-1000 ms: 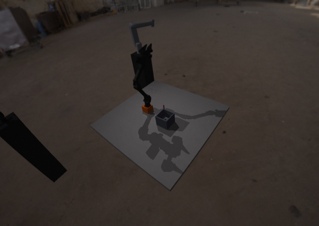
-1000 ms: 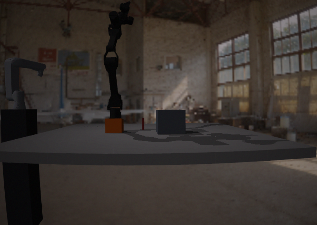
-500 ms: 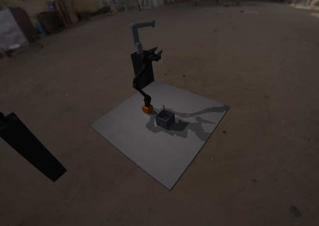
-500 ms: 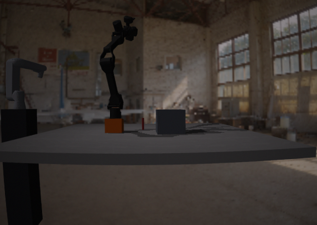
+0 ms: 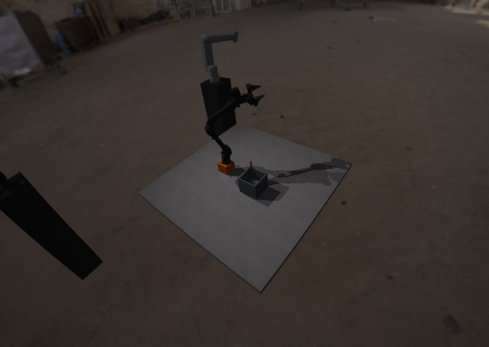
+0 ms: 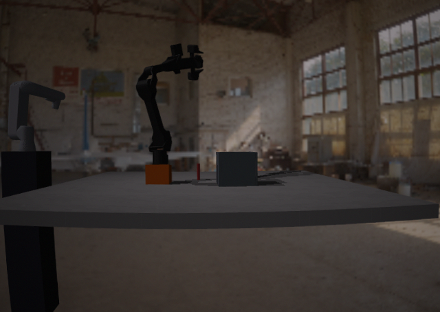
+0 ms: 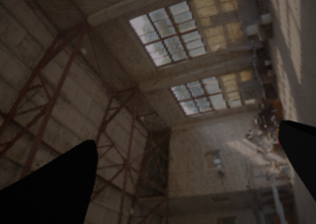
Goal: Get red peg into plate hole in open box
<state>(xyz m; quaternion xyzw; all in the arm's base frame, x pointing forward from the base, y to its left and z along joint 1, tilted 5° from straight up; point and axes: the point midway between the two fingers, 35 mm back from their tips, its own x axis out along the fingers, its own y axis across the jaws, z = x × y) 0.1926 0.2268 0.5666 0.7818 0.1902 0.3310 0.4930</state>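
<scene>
Now: gripper tip 4 cm past the red peg, 19 cm to the left of it and 60 cm above it. The rest, counted from my gripper tip: plate: 11 cm ahead, 38 cm to the right, 59 cm below.
</scene>
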